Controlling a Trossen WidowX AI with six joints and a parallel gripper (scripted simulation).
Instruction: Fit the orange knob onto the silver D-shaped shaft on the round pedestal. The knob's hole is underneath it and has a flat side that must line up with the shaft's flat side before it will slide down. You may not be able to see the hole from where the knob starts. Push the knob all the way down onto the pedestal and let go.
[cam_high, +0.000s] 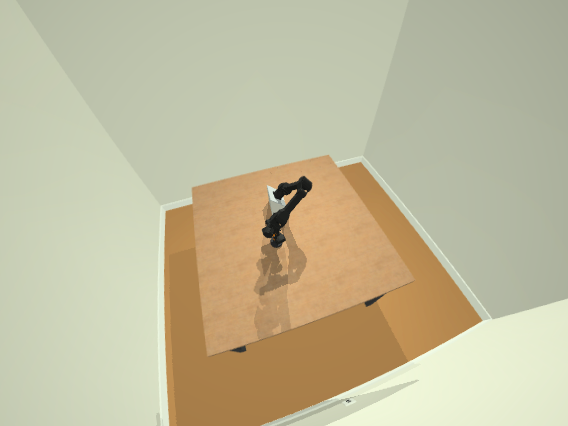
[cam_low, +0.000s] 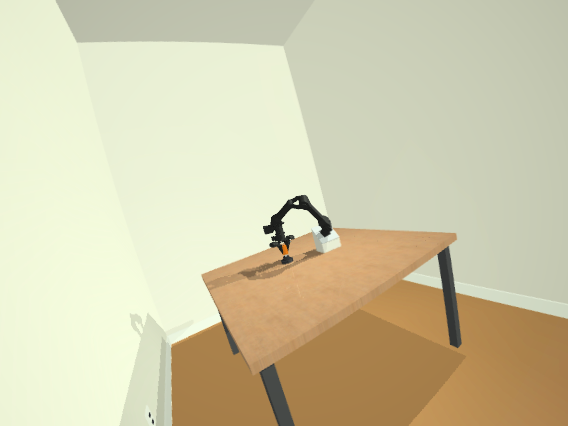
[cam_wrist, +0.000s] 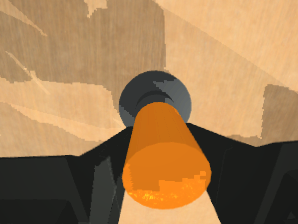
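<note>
My gripper tip is now 30 mm below the orange knob. Round my gripper tip: pedestal 40 mm below.
</note>
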